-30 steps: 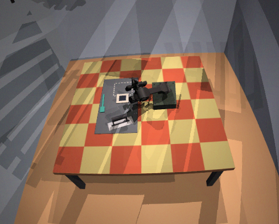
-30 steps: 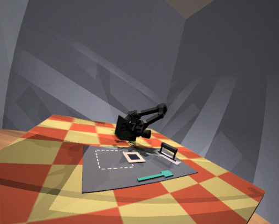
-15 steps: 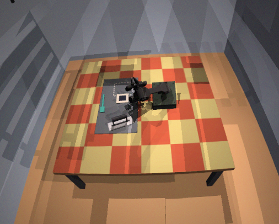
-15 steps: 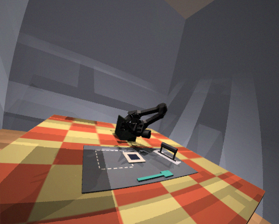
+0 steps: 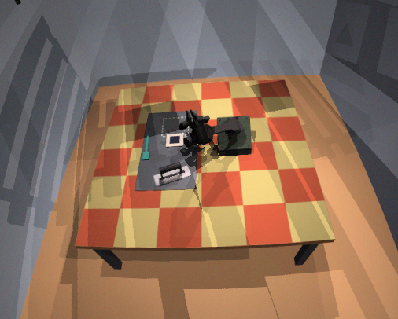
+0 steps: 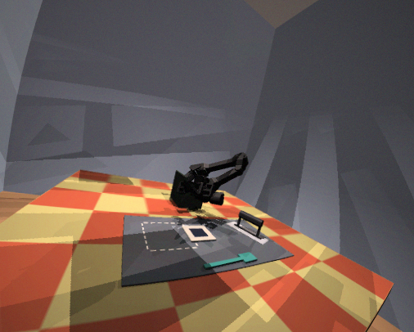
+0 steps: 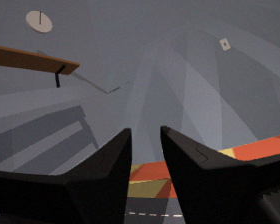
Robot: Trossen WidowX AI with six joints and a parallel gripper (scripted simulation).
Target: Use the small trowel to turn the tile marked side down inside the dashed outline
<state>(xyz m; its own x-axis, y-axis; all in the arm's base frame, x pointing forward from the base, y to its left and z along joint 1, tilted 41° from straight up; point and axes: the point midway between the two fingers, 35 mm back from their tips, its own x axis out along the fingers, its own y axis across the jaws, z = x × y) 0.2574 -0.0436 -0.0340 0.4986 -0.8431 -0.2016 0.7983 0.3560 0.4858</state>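
Now: gripper tip 18 cm above the tile, 10 cm short of it and 7 cm to the right of it. Also, from my gripper tip: teal trowel 26 cm ahead, 18 cm below, 15 cm to the left; grey mat 21 cm below, 13 cm ahead, 12 cm to the left.
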